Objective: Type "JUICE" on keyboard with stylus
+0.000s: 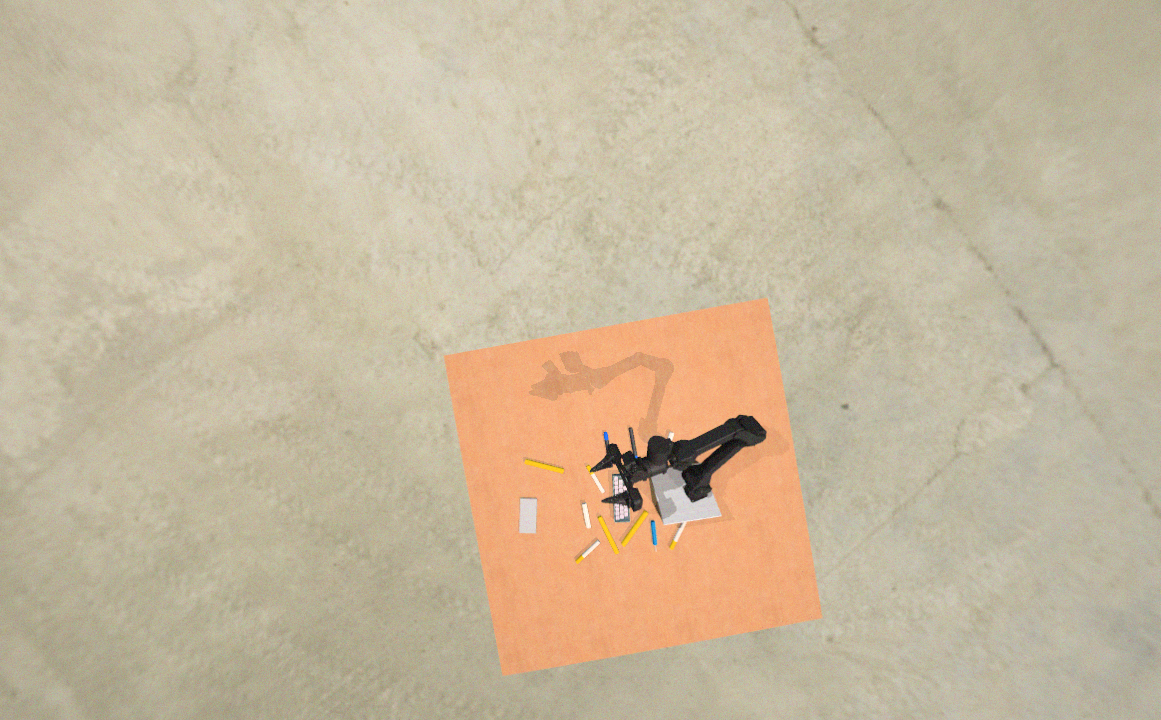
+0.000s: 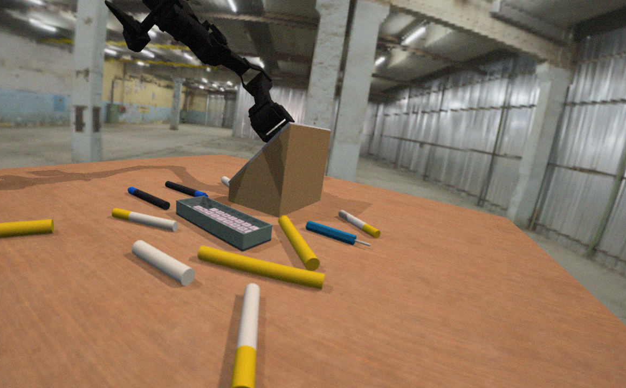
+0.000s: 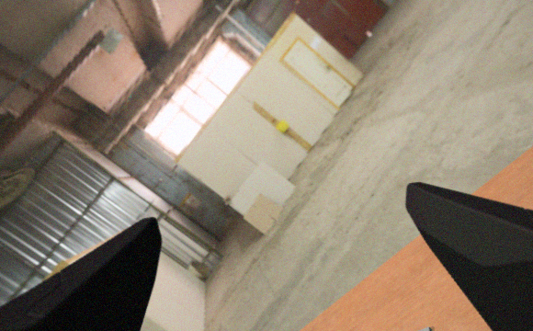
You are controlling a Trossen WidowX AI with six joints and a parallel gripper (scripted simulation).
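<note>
Right now the blue stylus is 13 cm behind my gripper tip, 42 cm to the left of it and 39 cm below it. Round my gripper tip: yellow cylinder 7 cm behind, 35 cm to the left, 38 cm below.
</note>
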